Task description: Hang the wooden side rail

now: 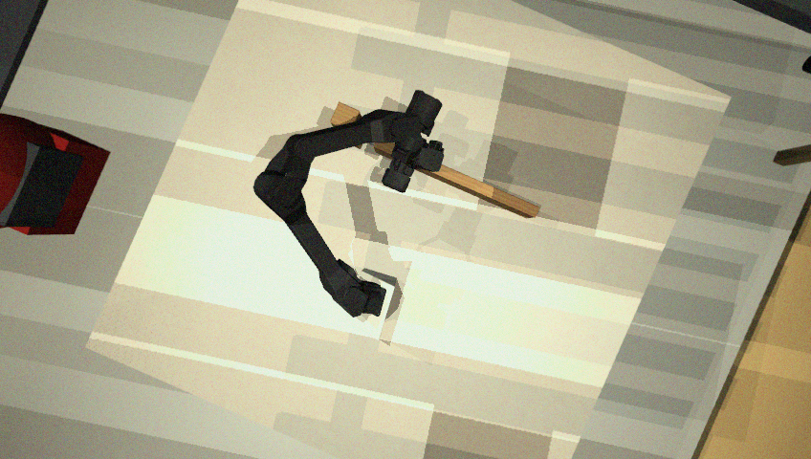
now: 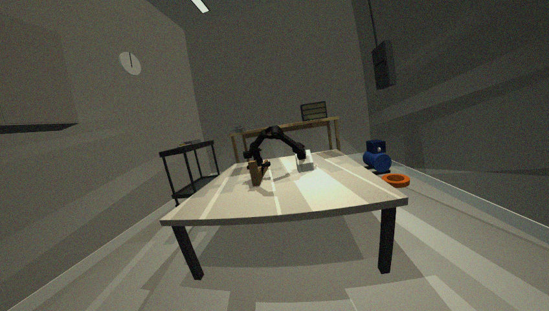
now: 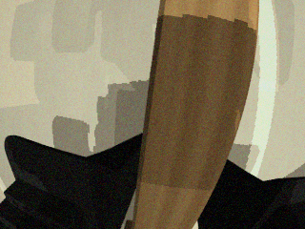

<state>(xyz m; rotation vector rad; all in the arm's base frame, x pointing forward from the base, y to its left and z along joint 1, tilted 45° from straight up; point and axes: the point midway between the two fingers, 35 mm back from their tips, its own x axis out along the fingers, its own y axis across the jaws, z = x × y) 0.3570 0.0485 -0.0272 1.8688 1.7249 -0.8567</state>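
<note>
Now: gripper tip 150 mm to the right of the wooden headboard post, 70 mm below it and 20 mm short of it.
</note>
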